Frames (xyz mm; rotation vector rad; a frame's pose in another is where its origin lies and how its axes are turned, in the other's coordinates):
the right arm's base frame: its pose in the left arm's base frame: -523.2 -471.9 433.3 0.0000 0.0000 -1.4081
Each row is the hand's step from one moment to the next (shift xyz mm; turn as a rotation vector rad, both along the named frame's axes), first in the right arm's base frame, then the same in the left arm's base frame.
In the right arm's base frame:
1: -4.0 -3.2 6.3 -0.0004 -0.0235 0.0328
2: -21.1 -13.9 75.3 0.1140 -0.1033 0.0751
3: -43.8 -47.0 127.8 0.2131 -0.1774 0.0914
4: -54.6 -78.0 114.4 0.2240 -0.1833 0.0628
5: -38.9 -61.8 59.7 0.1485 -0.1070 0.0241
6: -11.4 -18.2 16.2 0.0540 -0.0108 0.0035
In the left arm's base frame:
1: -3.8 3.4 6.3 -0.0233 -0.0034 0.0328
2: -17.1 18.6 75.3 -0.0835 -0.1292 0.0751
3: -53.5 35.6 127.8 -0.1405 -0.2390 0.0914
4: -85.8 41.2 114.4 -0.1446 -0.2507 0.0628
5: -67.3 28.4 59.7 -0.0815 -0.1639 0.0241
6: -19.8 8.3 16.2 -0.0019 -0.0550 0.0035

